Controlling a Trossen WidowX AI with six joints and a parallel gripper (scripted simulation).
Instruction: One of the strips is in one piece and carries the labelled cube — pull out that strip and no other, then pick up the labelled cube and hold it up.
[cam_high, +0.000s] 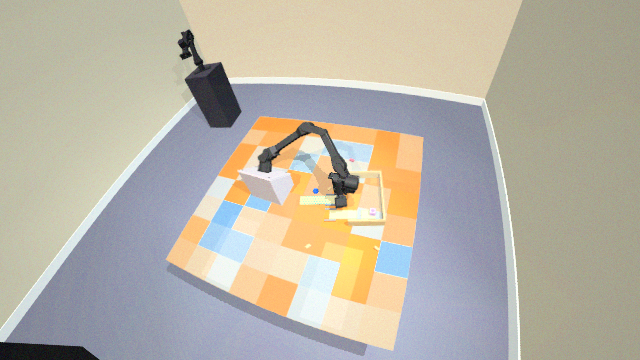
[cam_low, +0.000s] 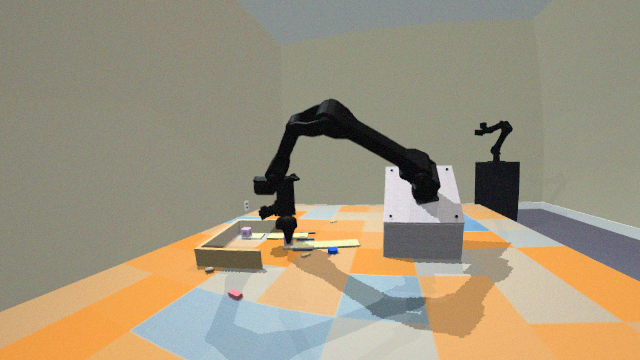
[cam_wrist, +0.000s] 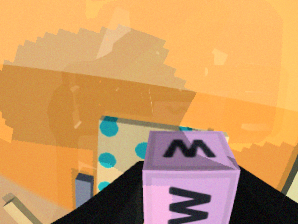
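Now: the blue disc 15 cm behind my gripper tip, 5 cm to the left of it and 1 cm below it. Round my gripper tip: pink block: 2 cm ahead, 31 cm to the left, 1 cm below.
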